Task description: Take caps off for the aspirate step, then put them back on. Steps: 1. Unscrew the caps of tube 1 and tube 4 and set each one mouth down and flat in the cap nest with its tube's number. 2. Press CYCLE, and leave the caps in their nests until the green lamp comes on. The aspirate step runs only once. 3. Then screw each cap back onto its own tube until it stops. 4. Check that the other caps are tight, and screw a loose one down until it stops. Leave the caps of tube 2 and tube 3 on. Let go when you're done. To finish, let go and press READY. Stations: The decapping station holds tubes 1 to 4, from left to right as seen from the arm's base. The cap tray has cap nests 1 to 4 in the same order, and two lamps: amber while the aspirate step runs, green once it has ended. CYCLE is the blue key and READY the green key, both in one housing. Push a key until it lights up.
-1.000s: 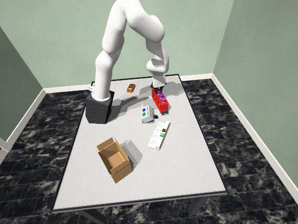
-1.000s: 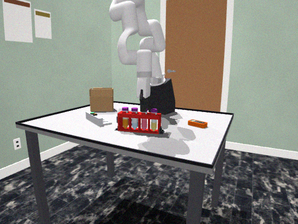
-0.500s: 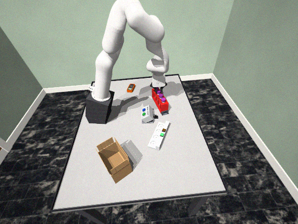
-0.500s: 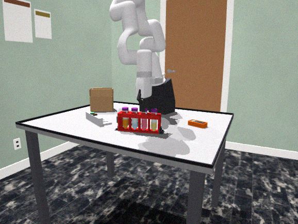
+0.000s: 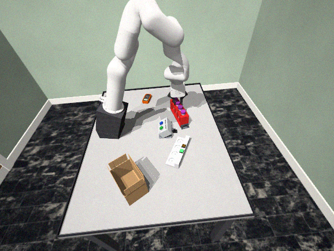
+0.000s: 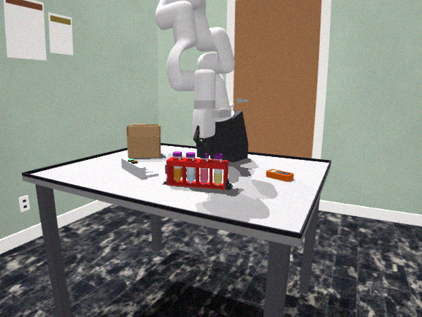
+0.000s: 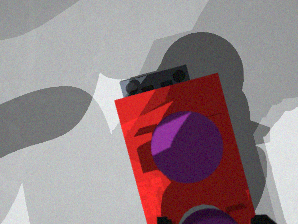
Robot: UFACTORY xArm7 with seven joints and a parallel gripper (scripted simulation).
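Now: the green key 90 mm behind my hand, 210 mm to the right of it and 60 mm below it. Round my hand: blue key: 100 mm behind, 170 mm to the right, 60 mm below; then grey key housing: 80 mm behind, 180 mm to the right, 80 mm below; then orange device: 280 mm behind, 170 mm to the left, 120 mm below.
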